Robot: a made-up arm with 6 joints. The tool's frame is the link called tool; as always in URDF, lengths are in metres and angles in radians.
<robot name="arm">
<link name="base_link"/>
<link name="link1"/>
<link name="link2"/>
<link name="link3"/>
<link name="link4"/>
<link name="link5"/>
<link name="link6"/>
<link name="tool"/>
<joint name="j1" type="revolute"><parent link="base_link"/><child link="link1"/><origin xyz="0 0 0.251" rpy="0 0 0"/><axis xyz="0 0 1"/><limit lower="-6.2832" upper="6.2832" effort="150" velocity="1.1"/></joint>
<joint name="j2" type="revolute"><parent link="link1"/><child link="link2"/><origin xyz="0 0 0" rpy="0 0 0"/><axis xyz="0 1 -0.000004"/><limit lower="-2.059" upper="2.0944" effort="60" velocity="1.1"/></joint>
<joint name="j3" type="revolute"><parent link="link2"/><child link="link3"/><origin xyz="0.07 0 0.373" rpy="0 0 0"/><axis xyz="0 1 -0.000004"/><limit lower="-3.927" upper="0.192" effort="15" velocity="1"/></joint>
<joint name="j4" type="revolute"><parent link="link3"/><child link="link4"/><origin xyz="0.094 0 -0.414" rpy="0 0 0"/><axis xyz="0 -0.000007 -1"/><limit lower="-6.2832" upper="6.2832" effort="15" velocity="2.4"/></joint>
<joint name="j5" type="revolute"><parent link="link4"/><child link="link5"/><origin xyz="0 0 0" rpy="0 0 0"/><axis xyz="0 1 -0.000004"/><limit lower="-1.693" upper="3.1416" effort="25" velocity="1"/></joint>
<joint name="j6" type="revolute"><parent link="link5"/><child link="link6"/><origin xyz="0.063 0 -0.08" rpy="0 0 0"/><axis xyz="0 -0.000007 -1"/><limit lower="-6.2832" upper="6.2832" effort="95" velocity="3.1"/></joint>
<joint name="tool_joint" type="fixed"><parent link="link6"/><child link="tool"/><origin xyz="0 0 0" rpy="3.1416 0 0"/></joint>
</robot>
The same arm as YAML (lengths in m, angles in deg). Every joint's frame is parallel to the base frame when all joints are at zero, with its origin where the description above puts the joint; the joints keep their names.
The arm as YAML. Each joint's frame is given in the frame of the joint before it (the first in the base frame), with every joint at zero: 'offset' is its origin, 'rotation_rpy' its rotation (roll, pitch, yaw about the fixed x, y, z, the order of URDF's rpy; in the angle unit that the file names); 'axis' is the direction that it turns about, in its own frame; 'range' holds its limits. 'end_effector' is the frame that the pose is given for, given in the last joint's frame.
length_unit: m
angle_unit: deg
chain:
  - id: j1
    offset: [0.0, 0.0, 0.251]
    rotation_rpy: [0.0, 0.0, 0.0]
    axis: [0.0, 0.0, 1.0]
    range: [-360.0, 360.0]
  - id: j2
    offset: [0.0, 0.0, 0.0]
    rotation_rpy: [0.0, 0.0, 0.0]
    axis: [0.0, 1.0, 0.0]
    range: [-117.97, 120.0]
  - id: j3
    offset: [0.07, 0.0, 0.373]
    rotation_rpy: [0.0, 0.0, 0.0]
    axis: [0.0, 1.0, 0.0]
    range: [-225.0, 11.0]
  - id: j4
    offset: [0.094, 0.0, -0.414]
    rotation_rpy: [0.0, 0.0, 0.0]
    axis: [0.0, 0.0, -1.0]
    range: [-360.0, 360.0]
  - id: j5
    offset: [0.0, 0.0, 0.0]
    rotation_rpy: [0.0, 0.0, 0.0]
    axis: [0.0, 1.0, 0.0]
    range: [-97.0, 180.0]
  - id: j6
    offset: [0.063, 0.0, -0.08]
    rotation_rpy: [0.0, 0.0, 0.0]
    axis: [0.0, 0.0, -1.0]
    range: [-360.0, 360.0]
end_effector:
  offset: [0.0, 0.0, 0.0]
  rotation_rpy: [-180.0, 0.0, 0.0]

